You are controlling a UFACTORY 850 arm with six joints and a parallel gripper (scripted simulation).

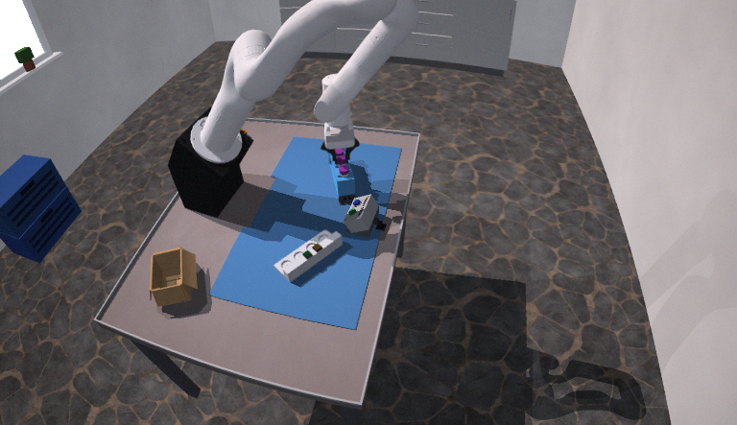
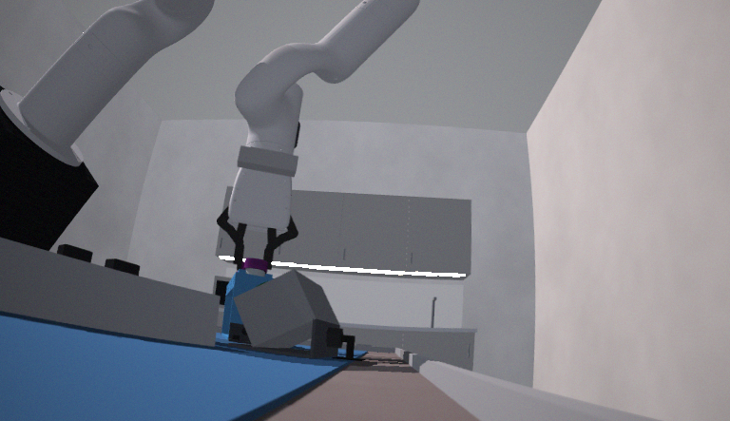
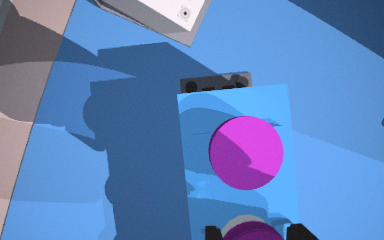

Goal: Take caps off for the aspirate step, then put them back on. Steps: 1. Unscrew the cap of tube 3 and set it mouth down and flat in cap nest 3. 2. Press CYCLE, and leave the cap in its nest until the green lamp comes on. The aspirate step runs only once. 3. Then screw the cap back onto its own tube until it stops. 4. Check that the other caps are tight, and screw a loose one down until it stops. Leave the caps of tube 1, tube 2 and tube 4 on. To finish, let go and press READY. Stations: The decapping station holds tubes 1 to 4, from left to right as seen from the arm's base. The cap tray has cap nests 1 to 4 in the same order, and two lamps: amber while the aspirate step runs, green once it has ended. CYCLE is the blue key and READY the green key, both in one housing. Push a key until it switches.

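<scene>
My gripper is now 10 mm above the magenta cap. Round my hand: grey key housing: 170 mm to the right, 110 mm ahead, 80 mm below; blue key: 140 mm to the right, 90 mm ahead, 60 mm below; green key: 190 mm to the right, 90 mm ahead, 60 mm below.
</scene>
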